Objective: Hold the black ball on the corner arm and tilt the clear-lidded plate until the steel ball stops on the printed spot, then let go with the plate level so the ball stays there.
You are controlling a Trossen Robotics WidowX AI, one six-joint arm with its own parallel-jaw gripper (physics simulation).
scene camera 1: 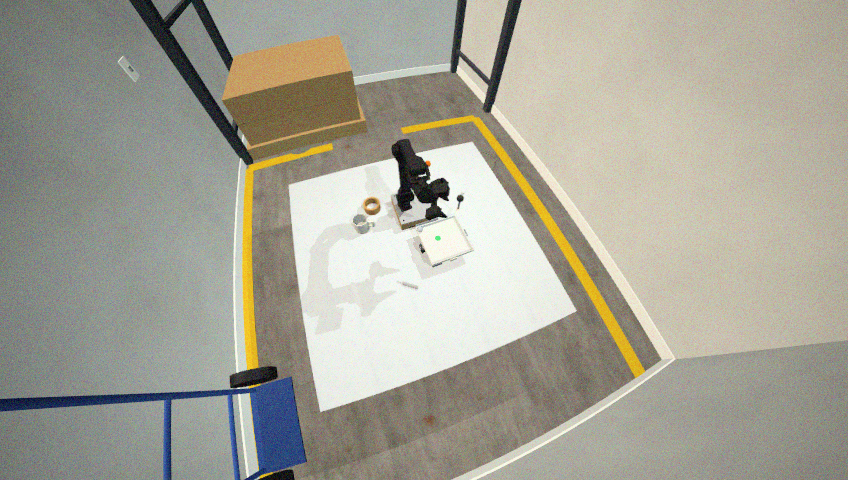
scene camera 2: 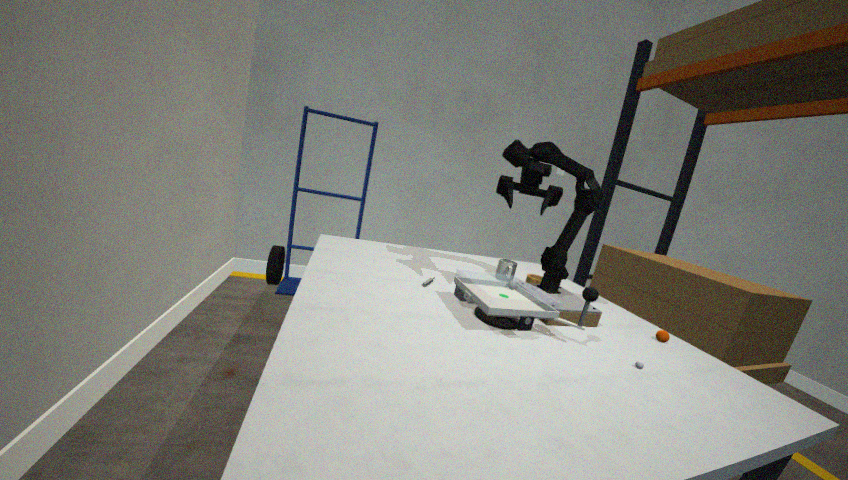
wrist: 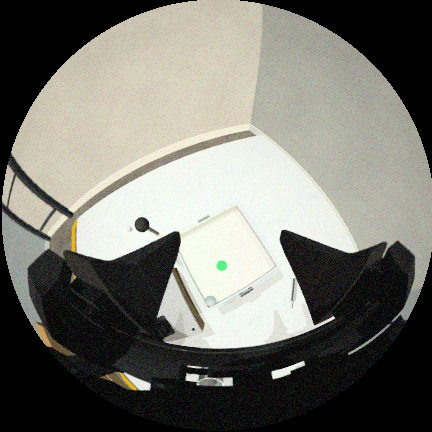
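The black ball (scene camera 1: 460,198) (scene camera 2: 590,294) (wrist: 142,224) tops a thin upright post at the plate's corner arm, on the robot-base side. The clear-lidded plate (scene camera 1: 459,245) (scene camera 2: 529,304) (wrist: 245,240) sits slightly tilted on a dark round stand. Its green printed spot (scene camera 1: 437,237) (scene camera 2: 503,295) (wrist: 222,265) is off-centre. The steel ball (scene camera 1: 419,228) (wrist: 210,301) lies in a plate corner close to the robot base, away from the spot; I cannot make it out in scene camera 2. My gripper (scene camera 2: 526,210) (wrist: 231,235) is open and empty, high above the plate, apart from the black ball.
A grey mug (scene camera 1: 361,224) (scene camera 2: 506,268) and a tape ring (scene camera 1: 371,212) stand beside the robot base. A marker (scene camera 1: 407,284) (scene camera 2: 428,281) (wrist: 293,290) lies past the plate. An orange ball (scene camera 1: 427,163) (scene camera 2: 662,336) and a small grey ball (scene camera 2: 639,365) lie beyond the post.
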